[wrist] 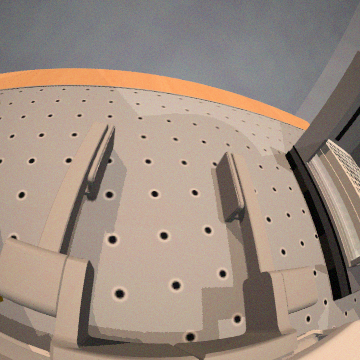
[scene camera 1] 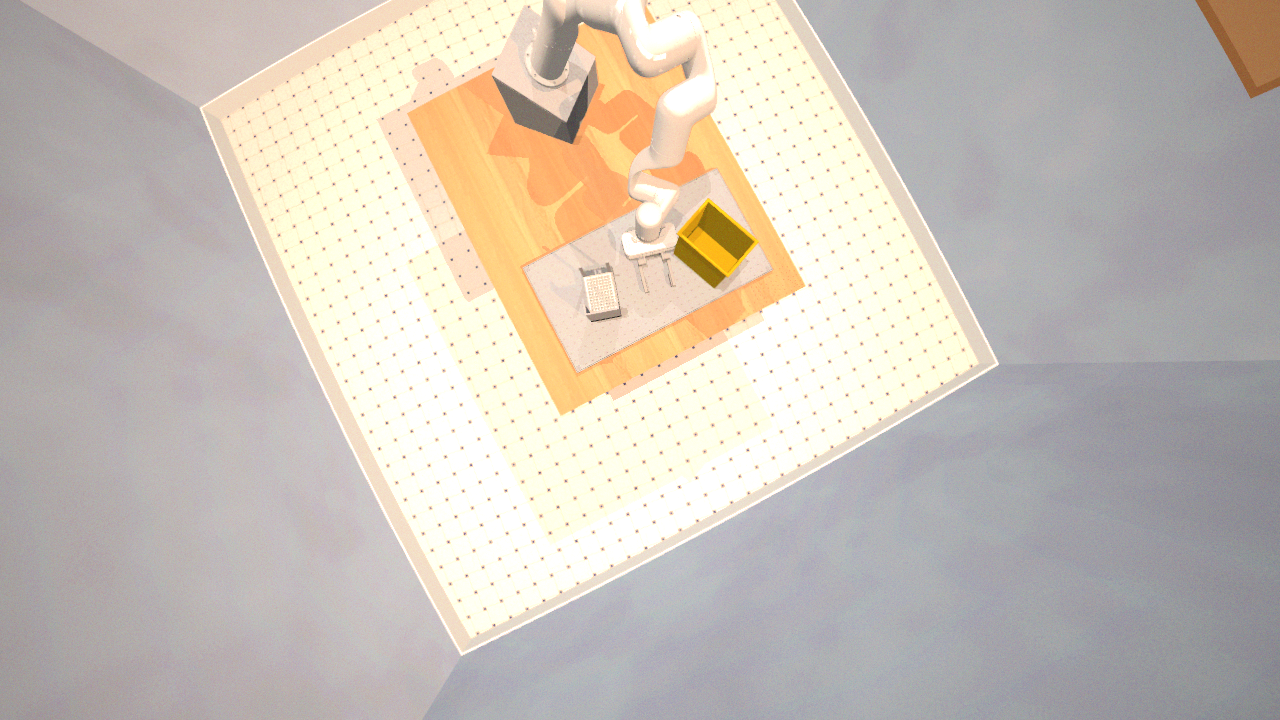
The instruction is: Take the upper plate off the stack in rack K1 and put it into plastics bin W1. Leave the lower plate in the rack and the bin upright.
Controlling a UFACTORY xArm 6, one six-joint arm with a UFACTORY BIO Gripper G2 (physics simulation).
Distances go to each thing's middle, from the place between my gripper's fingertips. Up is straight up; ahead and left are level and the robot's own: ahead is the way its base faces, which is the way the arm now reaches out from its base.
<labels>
Right now my hand is 5 cm past the yellow bin W1 [scene camera 1: 711, 243], 17 cm to the right of it and 8 cm below it.
</labels>
